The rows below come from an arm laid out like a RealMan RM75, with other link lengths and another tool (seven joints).
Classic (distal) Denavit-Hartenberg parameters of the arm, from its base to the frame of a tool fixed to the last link. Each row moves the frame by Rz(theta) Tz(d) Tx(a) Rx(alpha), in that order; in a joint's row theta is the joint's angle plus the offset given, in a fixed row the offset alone. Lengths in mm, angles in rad.
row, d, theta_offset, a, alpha
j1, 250.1, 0, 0, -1.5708
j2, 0, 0, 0, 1.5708
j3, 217.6, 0, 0, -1.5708
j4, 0, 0, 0, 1.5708
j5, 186.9, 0, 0, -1.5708
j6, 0, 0, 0, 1.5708
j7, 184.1, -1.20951, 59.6, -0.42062
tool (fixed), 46.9, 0, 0, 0
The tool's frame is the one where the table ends.
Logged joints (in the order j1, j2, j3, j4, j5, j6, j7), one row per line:
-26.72 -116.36 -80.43 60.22 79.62 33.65 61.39
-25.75 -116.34 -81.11 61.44 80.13 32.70 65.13
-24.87 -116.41 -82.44 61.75 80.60 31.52 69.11
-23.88 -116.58 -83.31 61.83 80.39 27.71 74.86
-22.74 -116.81 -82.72 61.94 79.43 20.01 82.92
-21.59 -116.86 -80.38 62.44 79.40 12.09 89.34
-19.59 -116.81 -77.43 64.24 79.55 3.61 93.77
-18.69 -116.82 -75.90 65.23 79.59 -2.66 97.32
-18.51 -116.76 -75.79 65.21 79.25 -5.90 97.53
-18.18 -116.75 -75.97 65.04 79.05 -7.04 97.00
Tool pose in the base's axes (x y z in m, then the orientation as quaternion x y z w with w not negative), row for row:
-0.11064 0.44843 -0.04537 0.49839 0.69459 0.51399 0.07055
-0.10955 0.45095 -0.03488 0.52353 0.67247 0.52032 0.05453
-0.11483 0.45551 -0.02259 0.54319 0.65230 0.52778 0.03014
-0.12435 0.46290 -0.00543 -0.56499 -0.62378 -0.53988 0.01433
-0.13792 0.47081 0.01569 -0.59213 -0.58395 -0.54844 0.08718
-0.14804 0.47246 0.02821 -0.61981 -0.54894 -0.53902 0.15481
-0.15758 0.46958 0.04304 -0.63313 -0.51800 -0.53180 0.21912
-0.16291 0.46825 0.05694 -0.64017 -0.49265 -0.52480 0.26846
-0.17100 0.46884 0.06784 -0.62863 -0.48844 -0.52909 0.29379
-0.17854 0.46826 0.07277 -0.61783 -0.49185 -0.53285 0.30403
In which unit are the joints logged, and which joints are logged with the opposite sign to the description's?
The joints are logged in degrees. Opposite sign: j4, j6.
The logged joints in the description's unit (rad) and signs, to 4 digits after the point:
-0.4664 -2.0309 -1.4038 -1.0510 1.3896 -0.5873 1.0715
-0.4494 -2.0305 -1.4156 -1.0723 1.3985 -0.5707 1.1367
-0.4341 -2.0317 -1.4388 -1.0777 1.4067 -0.5501 1.2062
-0.4168 -2.0347 -1.4540 -1.0791 1.4031 -0.4836 1.3066
-0.3969 -2.0387 -1.4437 -1.0811 1.3863 -0.3492 1.4472
-0.3768 -2.0396 -1.4029 -1.0898 1.3858 -0.2110 1.5593
-0.3419 -2.0387 -1.3514 -1.1212 1.3884 -0.0630 1.6366
-0.3262 -2.0389 -1.3247 -1.1385 1.3891 0.0464 1.6986
-0.3231 -2.0378 -1.3228 -1.1381 1.3832 0.1030 1.7022
-0.3173 -2.0377 -1.3259 -1.1352 1.3797 0.1229 1.6930

